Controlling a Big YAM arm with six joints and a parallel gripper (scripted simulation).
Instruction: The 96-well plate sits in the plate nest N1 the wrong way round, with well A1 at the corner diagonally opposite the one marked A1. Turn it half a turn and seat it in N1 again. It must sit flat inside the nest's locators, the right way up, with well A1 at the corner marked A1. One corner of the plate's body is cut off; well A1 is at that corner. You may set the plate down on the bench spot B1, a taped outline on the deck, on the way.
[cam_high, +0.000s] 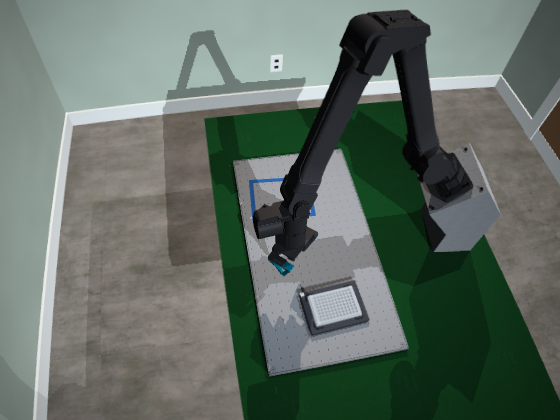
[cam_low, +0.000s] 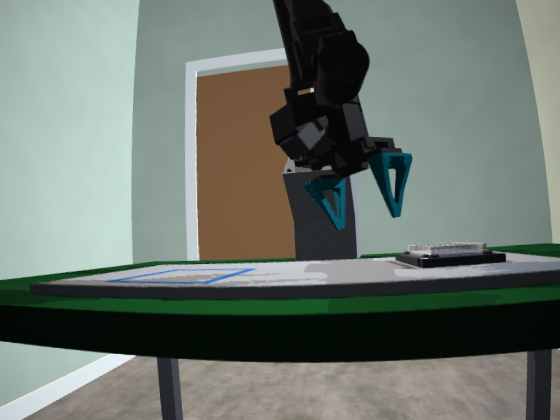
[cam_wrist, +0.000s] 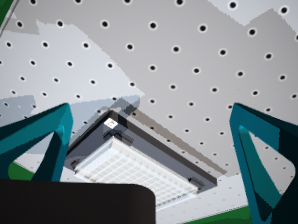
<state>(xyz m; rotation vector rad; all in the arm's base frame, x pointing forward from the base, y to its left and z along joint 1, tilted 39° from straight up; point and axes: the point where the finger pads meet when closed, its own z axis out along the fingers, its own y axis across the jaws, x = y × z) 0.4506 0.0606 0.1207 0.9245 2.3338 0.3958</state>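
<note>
Right now the 96-well plate is 8 cm behind my hand, 13 cm to the left of it and 5 cm below it. The rest, counted from my hand: plate nest N1 (8 cm behind, 13 cm to the left, 6 cm below); A1 label (1 cm behind, 8 cm to the left, 6 cm below).
</note>
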